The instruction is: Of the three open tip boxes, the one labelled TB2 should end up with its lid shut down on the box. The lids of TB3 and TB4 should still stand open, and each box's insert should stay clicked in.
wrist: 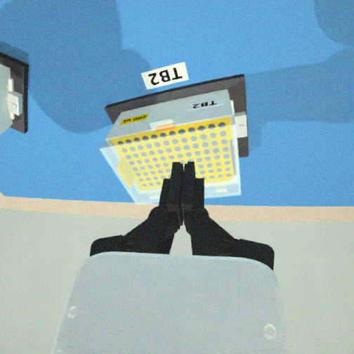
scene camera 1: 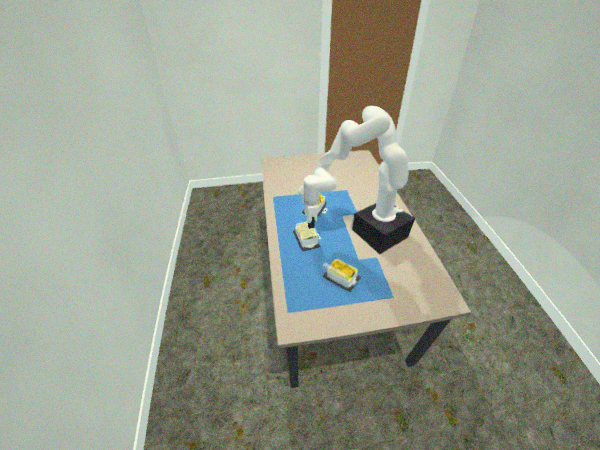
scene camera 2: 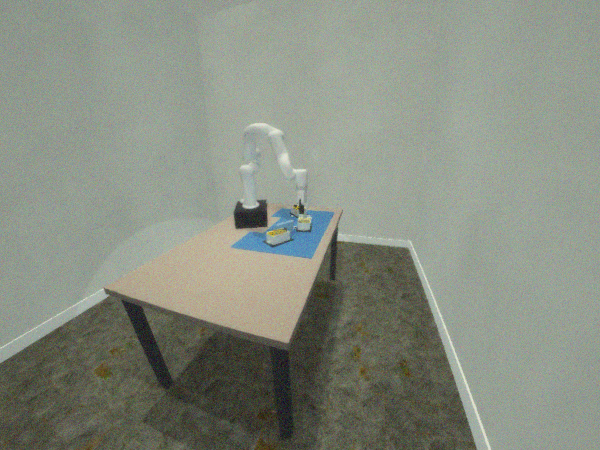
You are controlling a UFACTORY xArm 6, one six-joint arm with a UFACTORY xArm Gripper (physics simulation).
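Seen in the pictures: gripper, fingertip midpoint: (scene camera 1: pixel 311 227) (scene camera 2: pixel 301 213); arm's base at its link origin: (scene camera 1: pixel 383 214) (scene camera 2: pixel 250 205).
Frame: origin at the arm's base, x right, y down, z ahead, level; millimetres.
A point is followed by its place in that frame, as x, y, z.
Observation:
Box TB2 (scene camera 1: pixel 307 238) @[-82, 65, 423] (scene camera 2: pixel 304 224) @[36, 71, 443] (wrist: pixel 172 117) stands on the mat, its label readable in the wrist view. Its clear lid (wrist: pixel 227 188) lies over the yellow insert (wrist: pixel 145 170), down on the box; whether it is latched I cannot tell. My gripper (scene camera 1: pixel 311 225) @[-32, 33, 399] (scene camera 2: pixel 301 204) @[-32, 33, 399] (wrist: pixel 185 174) is shut and empty, its fingertips over the TB2 lid; contact is unclear. TB3 (scene camera 1: pixel 342 275) (scene camera 2: pixel 278 237), the near box, shows a bright insert, with a faint clear lid upright behind it in scene camera 2. TB4 (scene camera 1: pixel 321 201) (scene camera 2: pixel 294 212) is partly hidden by the gripper; its lid is unclear.
The blue mat (scene camera 1: pixel 300 295) @[-382, 133, 481] (scene camera 2: pixel 300 250) @[318, 133, 520] (wrist: pixel 285 30) lies on the wooden table (scene camera 1: pixel 320 330) @[-562, 136, 408] (scene camera 2: pixel 225 285) @[732, 136, 330]. The black robot base (scene camera 1: pixel 382 232) @[-139, -7, 50] (scene camera 2: pixel 251 216) @[92, 49, 60] stands beside the mat. Part of a neighbouring box's dark stand (wrist: pixel 21 117) shows at the left edge of the wrist view.

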